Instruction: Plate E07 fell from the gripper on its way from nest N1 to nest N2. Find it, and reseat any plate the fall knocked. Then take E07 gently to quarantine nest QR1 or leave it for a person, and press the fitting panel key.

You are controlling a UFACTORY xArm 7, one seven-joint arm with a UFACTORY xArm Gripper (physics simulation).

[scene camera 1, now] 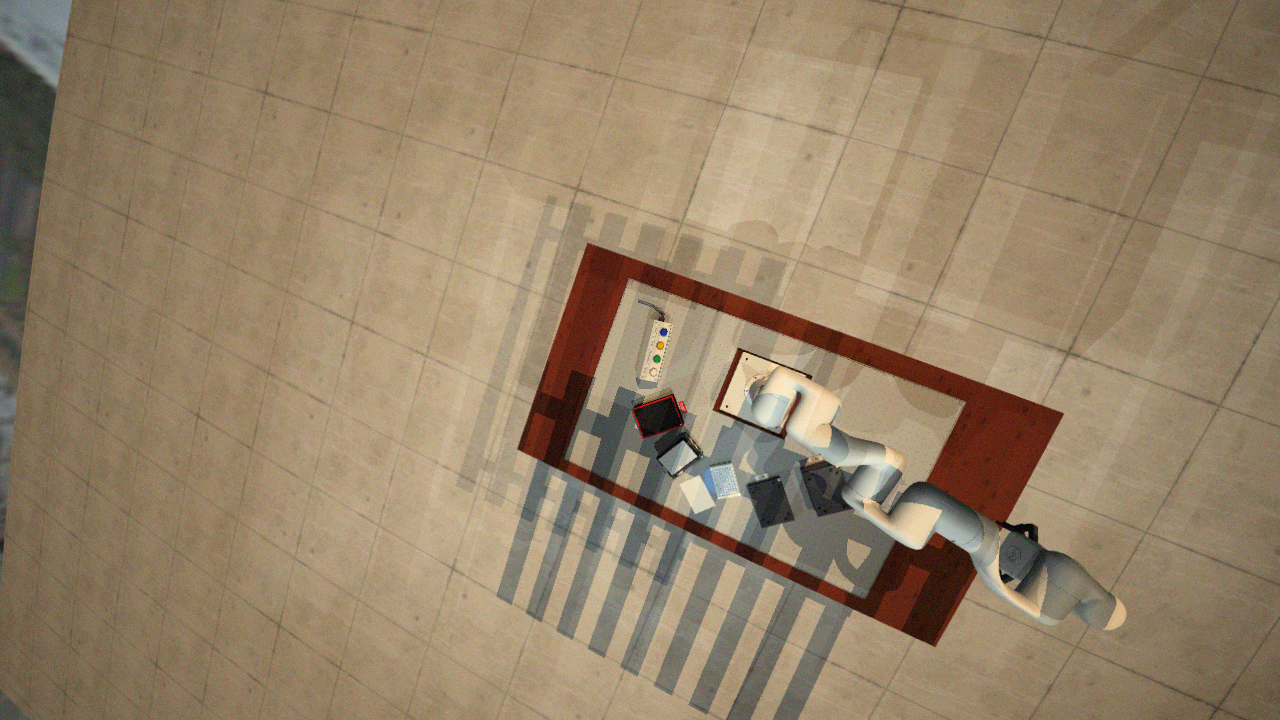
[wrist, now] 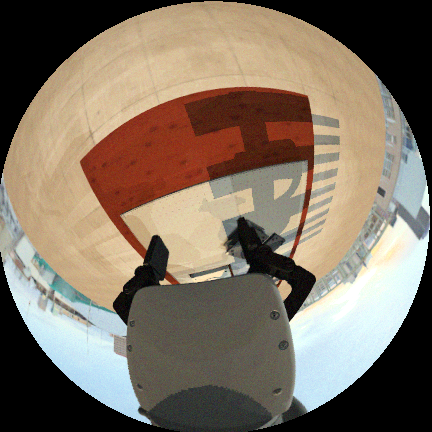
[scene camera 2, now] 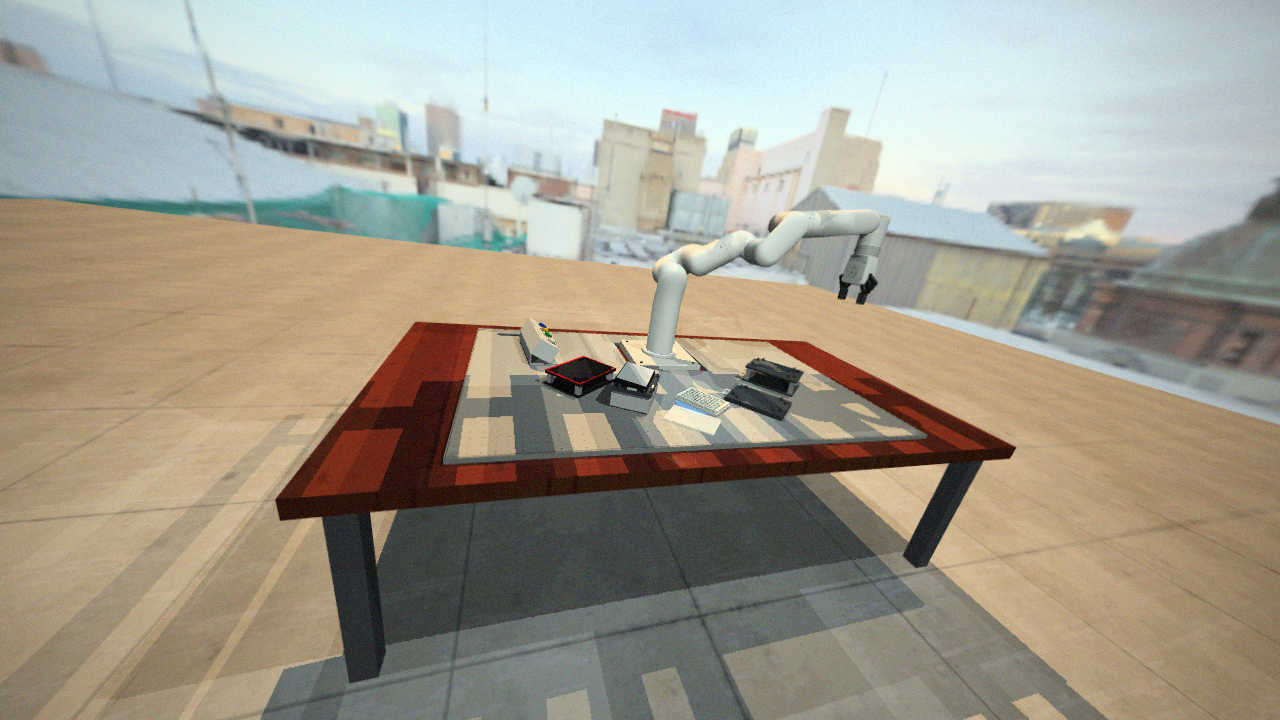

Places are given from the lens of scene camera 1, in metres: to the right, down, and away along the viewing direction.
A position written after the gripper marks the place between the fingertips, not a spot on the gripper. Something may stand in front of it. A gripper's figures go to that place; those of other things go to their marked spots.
gripper (scene camera 1: 992, 538): 0.94, 0.48, 0.95
white card (scene camera 1: 694, 489): 0.21, 0.49, 1.38
button box (scene camera 1: 658, 334): 0.07, -0.09, 1.31
The marked spots on the button box and the white card are 0.60 m apart.
